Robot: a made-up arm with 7 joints.
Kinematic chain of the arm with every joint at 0, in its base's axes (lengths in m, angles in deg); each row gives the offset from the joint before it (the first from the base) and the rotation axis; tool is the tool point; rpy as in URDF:
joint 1: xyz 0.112 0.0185 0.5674 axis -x
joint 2: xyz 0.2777 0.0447 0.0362 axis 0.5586 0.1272 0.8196
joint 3: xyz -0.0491 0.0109 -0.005 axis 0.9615 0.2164 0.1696
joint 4: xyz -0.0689 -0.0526 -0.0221 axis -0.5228 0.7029 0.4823
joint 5: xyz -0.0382 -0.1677 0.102 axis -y
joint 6: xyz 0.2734 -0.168 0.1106 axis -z
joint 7: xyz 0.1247 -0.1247 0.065 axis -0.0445 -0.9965 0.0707
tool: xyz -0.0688 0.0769 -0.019 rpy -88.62 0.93 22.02
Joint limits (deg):
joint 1: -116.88..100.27
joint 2: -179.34..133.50
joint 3: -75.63..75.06
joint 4: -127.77..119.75
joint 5: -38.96..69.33
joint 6: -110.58..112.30
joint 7: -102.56..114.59
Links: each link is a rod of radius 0.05 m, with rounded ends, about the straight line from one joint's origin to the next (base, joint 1, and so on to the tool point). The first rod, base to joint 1, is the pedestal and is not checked.
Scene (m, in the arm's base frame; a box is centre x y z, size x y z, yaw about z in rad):
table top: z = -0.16
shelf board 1: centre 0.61 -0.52 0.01 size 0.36 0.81 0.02 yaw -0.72
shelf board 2: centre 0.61 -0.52 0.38 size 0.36 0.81 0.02 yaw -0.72
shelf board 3: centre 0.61 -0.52 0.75 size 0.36 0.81 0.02 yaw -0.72
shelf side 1: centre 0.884 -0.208 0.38 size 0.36 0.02 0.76 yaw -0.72
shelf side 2: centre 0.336 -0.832 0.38 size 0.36 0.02 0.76 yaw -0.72
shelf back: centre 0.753 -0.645 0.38 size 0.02 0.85 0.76 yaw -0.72
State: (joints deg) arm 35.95 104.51 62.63 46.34 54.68 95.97 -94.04
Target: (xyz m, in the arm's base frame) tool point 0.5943 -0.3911 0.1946
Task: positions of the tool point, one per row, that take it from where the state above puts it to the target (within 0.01 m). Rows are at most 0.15 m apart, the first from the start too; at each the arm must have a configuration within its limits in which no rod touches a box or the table.
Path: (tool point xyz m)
1: 0.7068 0.2275 0.1578
2: 0.6605 0.1534 0.1281
3: 0.6039 0.0691 0.1102
4: 0.5388 -0.0249 0.1109
5: 0.4684 -0.1236 0.1376
6: 0.3962 -0.2173 0.1946
7: 0.4674 -0.2043 0.1754
8: 0.5333 -0.2061 0.1710
9: 0.5872 -0.2242 0.1768
10: 0.6233 -0.2567 0.1869
11: 0.6375 -0.2997 0.1960
12: 0.6277 -0.3470 0.1995
13: 0.5943 -0.3911 0.1946

